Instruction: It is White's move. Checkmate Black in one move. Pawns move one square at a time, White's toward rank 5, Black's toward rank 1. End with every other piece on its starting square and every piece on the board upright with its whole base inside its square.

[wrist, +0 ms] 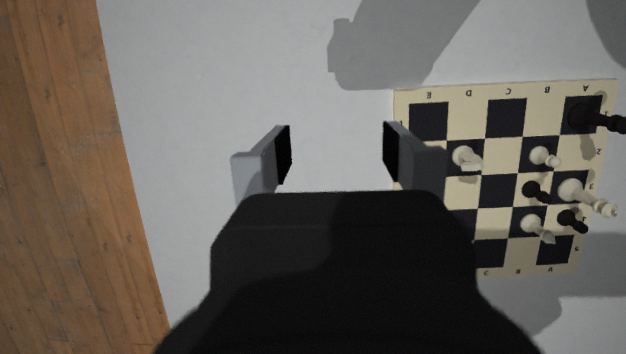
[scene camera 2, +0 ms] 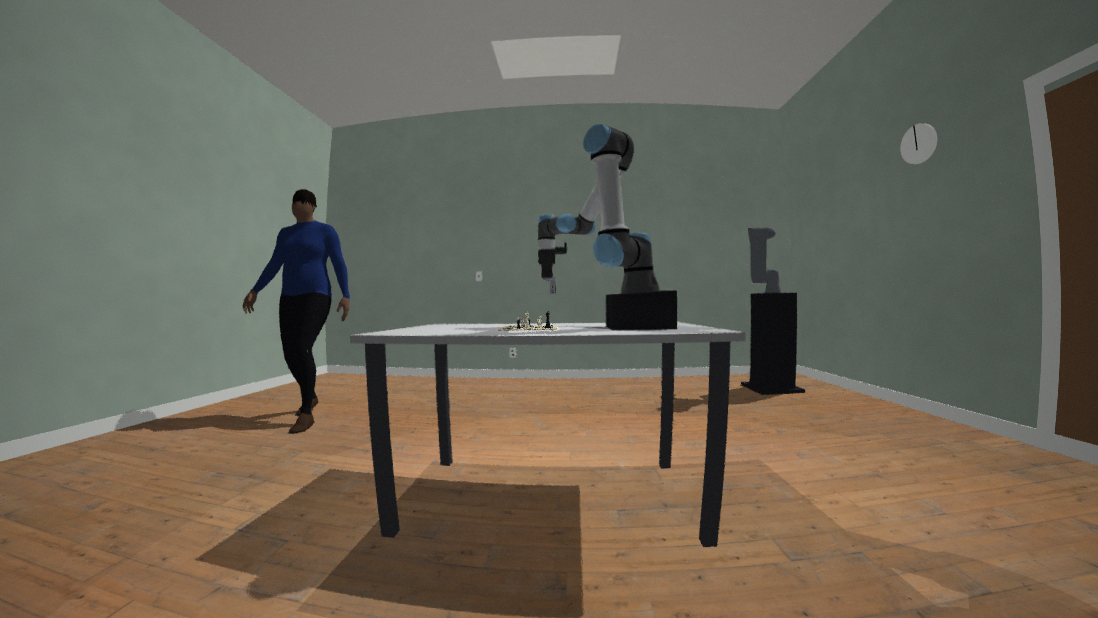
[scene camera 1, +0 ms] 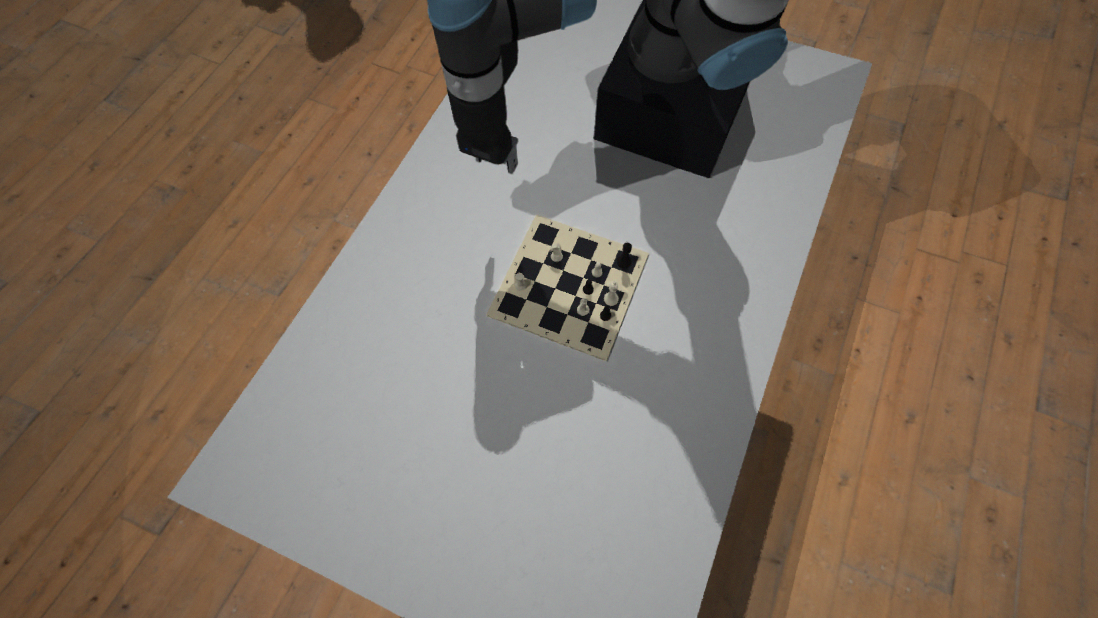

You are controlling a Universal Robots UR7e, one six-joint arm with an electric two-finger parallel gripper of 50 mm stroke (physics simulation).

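Places are measured from the arm's base along level axes (x ahead, y left, z up), in millimetres.
Where they show: gripper, fingertip midpoint: (wrist: pixel 336 143) (scene camera 2: pixel 552 292) (scene camera 1: pixel 496 162); arm's base at its link origin: (scene camera 2: pixel 640 292) (scene camera 1: pixel 670 48).
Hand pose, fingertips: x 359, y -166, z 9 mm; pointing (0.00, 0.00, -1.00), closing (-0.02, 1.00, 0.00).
Things, the pixels of their centre, and the offset from my fingertips. Level surfaces: height alone.
- chessboard at the middle of its body: (wrist: pixel 496 190) (scene camera 1: pixel 569 284) (scene camera 2: pixel 529 327) dz -144, dx +84, dy +170 mm
- tall black piece at the middle of its body: (wrist: pixel 604 121) (scene camera 1: pixel 626 252) dz -110, dx +5, dy +241 mm
- tall white piece at the middle of its body: (wrist: pixel 591 200) (scene camera 1: pixel 612 291) dz -110, dx +82, dy +249 mm
- D2 at the middle of its body: (wrist: pixel 469 161) (scene camera 1: pixel 556 251) dz -121, dx +46, dy +127 mm
- B2 at the middle of its body: (wrist: pixel 547 159) (scene camera 1: pixel 597 268) dz -125, dx +45, dy +206 mm
- B4 at the middle of its body: (wrist: pixel 541 232) (scene camera 1: pixel 583 304) dz -119, dx +121, dy +213 mm
- B3 at the middle of its body: (wrist: pixel 539 194) (scene camera 1: pixel 588 285) dz -125, dx +81, dy +205 mm
- A4 at the middle of its body: (wrist: pixel 575 223) (scene camera 1: pixel 606 311) dz -125, dx +115, dy +252 mm
- white table at its surface level: dz -148 mm
The chessboard (scene camera 1: pixel 551 338) (wrist: pixel 508 91) lies on the table. A tall black piece (scene camera 1: pixel 626 255) (wrist: pixel 580 115) stands on A1. A tall white piece (scene camera 1: pixel 611 294) (wrist: pixel 570 190) is on A3. White pieces stand on D2 (scene camera 1: pixel 557 254) (wrist: pixel 464 156), B2 (scene camera 1: pixel 597 270) (wrist: pixel 539 155) and B4 (scene camera 1: pixel 583 307) (wrist: pixel 531 223). Small black pieces are on B3 (scene camera 1: pixel 587 287) (wrist: pixel 531 189) and A4 (scene camera 1: pixel 605 313) (wrist: pixel 566 217). A white piece (scene camera 1: pixel 521 280) on E4 is hidden in the wrist view. My gripper (scene camera 1: pixel 495 162) (wrist: pixel 336 143) is open and empty, high above the table, outside the board's E edge.
The black robot base (scene camera 1: pixel 660 126) (scene camera 2: pixel 641 310) stands on the white table (scene camera 1: pixel 345 429) (scene camera 2: pixel 430 330), beyond the row 1 edge. Arm shadows cross the table and part of the board. A person (scene camera 2: pixel 305 257) in blue stands left of the table. Another pedestal (scene camera 2: pixel 772 341) stands behind right.
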